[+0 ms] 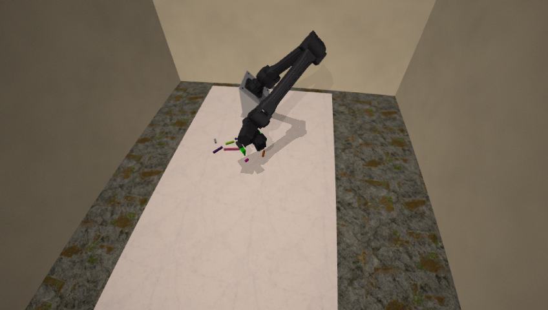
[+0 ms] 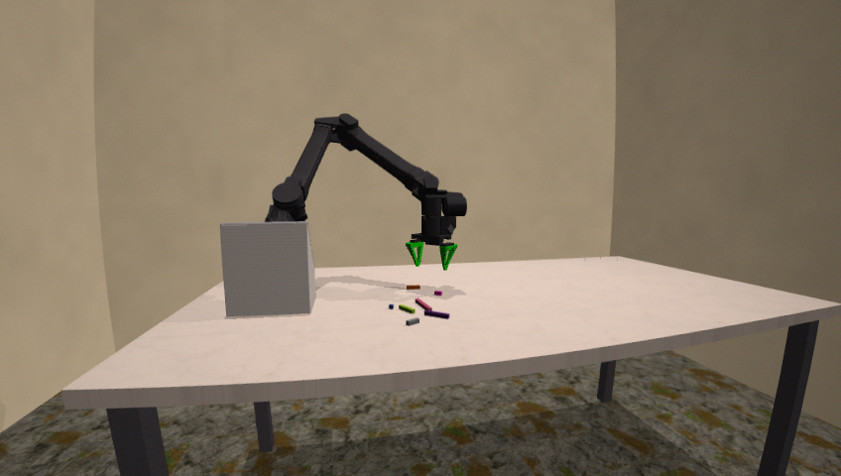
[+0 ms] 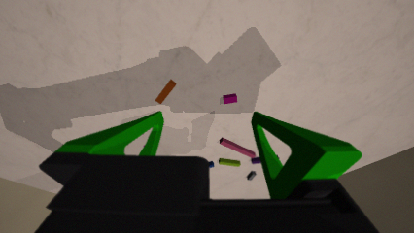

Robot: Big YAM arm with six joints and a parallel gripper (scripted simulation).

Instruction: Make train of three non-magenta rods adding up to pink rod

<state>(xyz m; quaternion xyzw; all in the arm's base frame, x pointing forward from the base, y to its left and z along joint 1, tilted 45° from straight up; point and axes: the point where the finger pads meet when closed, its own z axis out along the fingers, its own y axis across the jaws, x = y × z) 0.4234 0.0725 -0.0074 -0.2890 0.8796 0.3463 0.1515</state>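
Right now the blue rod is 140 mm behind my hand, 120 mm to the right of it and 70 mm below it. Also, from my hand: magenta rod 10 mm ahead, 40 mm to the right, 70 mm below; orange rod 40 mm behind, 50 mm to the left, 70 mm below; pink rod 60 mm behind, 130 mm to the right, 70 mm below.
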